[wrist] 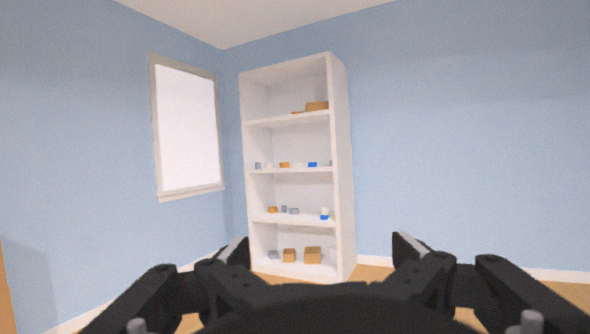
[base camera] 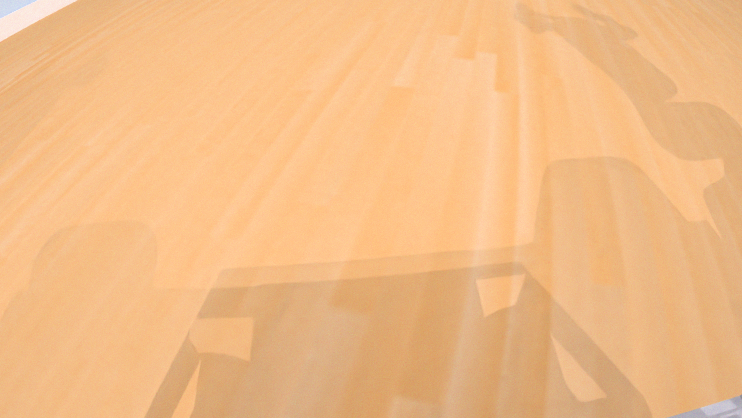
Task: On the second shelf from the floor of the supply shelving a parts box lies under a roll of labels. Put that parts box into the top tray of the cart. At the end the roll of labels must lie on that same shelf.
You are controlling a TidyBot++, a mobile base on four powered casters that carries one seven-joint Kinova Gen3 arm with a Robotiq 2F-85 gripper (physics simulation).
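Places are measured from the arm's base along level axes (x left, y ahead, z down), in metres.
Pixels of known places: gripper, fingertip midpoint: [wrist: 320, 250].
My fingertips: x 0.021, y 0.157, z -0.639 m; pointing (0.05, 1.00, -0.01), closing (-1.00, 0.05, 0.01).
Observation:
Behind a point stands the place of what it marks.
The white supply shelving [wrist: 347, 165] @[x -0.177, y 2.377, z -0.585 m] stands across the room in the wrist view, in the middle. On its second shelf from the floor [wrist: 295, 219] @[x 0.308, y 2.292, z -0.137 m], near the right end, a small blue parts box [wrist: 324, 217] @[x 0.050, y 2.241, z -0.158 m] lies under a white roll of labels [wrist: 324, 211] @[x 0.048, y 2.247, z -0.209 m]. Both look tiny from here. My gripper [wrist: 320, 250] @[x 0.021, y 0.157, z -0.639 m] is open, with nothing between its fingers, and is far from the shelving. The cart does not show in either view.
The shelf above holds several small items, among them a blue box [wrist: 312, 164] @[x 0.127, y 2.251, z -0.617 m] and an orange one [wrist: 284, 165] @[x 0.390, y 2.392, z -0.617 m]. Cardboard boxes [wrist: 312, 255] @[x 0.183, y 2.395, z 0.235 m] [wrist: 289, 255] @[x 0.406, y 2.440, z 0.248 m] stand on the lowest shelf. A window [wrist: 187, 130] @[x 1.375, y 2.497, z -1.024 m] is in the left wall. Shadows fall on the wooden floor [base camera: 311, 155] @[x 0.078, y 0.582, z 0.396 m].

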